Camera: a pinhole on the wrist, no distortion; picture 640 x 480 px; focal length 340.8 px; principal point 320.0 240.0 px. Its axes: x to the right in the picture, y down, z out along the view. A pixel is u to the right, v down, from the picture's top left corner.
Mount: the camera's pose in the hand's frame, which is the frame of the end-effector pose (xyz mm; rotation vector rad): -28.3 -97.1 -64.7 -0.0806 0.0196 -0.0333
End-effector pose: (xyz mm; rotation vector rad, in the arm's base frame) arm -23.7 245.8 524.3 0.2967 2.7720 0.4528
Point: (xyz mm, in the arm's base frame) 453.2 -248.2 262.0
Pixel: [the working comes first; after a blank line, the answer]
In the camera's frame: -459.6 -418.7 285.8

outside the picture
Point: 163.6 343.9 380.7
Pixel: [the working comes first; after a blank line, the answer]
In the camera's frame: -92.6 141.4 295.1

213.1 403.3
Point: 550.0 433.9 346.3
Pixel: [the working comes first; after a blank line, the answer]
In the camera's frame: -427.0 245.5 484.7

19.8 412.6
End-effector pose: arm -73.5 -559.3 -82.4 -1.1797 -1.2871 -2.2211
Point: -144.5 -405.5 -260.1
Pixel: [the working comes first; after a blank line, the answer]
In the camera's frame: -45.4 -141.6 99.5

outside the picture
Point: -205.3 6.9 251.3
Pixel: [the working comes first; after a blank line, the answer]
In the camera's frame: 434.4 -133.2 552.3

588.0 157.8
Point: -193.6 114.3 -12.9
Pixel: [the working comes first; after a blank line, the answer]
In the camera's frame: 240.7 -342.7 559.2

466.7 31.1
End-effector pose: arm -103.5 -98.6 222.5 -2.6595 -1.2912 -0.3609
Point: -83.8 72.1 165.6
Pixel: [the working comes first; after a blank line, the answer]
In the camera's frame: 148.3 1.9 168.1

620.7 243.8
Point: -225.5 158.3 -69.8
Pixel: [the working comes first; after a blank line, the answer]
In the camera's frame: 62.3 -173.7 379.5

375.9 84.0
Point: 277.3 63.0 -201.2
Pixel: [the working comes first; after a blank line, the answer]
In the camera's frame: 234.7 277.0 594.5

454.6 398.8
